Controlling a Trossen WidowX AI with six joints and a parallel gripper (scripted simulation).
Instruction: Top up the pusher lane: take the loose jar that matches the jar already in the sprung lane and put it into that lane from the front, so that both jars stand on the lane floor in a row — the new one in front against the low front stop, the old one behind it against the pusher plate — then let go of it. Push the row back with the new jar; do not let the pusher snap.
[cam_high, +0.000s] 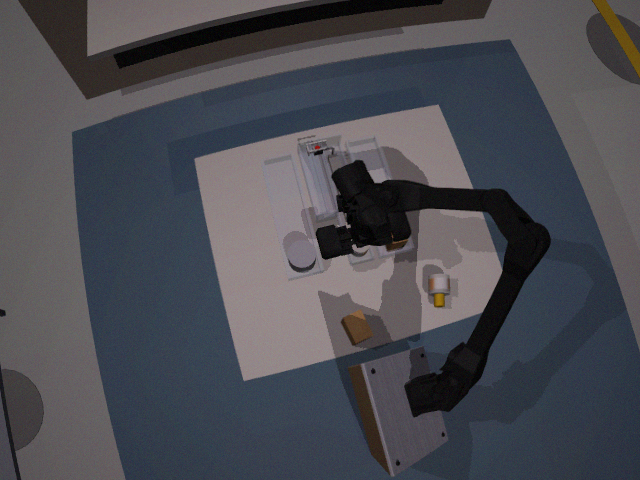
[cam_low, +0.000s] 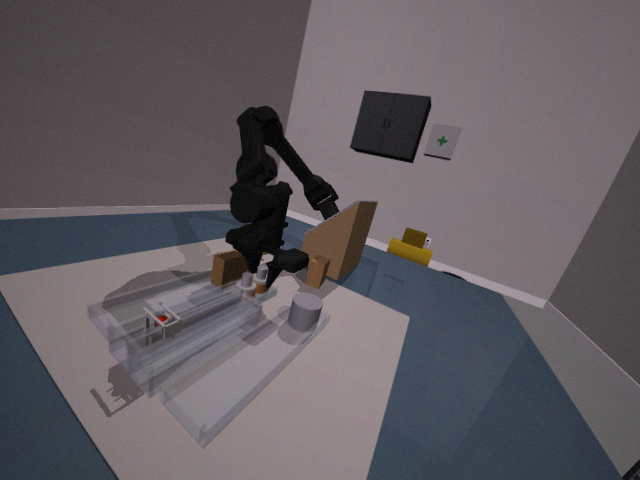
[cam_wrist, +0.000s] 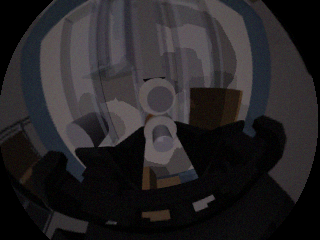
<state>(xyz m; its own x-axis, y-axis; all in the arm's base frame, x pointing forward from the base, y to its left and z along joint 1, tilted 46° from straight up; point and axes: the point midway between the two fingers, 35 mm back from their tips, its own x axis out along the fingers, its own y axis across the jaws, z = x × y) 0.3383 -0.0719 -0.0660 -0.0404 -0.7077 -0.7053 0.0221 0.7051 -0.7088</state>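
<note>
Now: the dark grey cylinder 13 cm to the left of my gripper tip and 1 cm ahead of it. Also, from my gripper tip: clear sprung lane 15 cm ahead, 2 cm to the left, 1 cm below.
</note>
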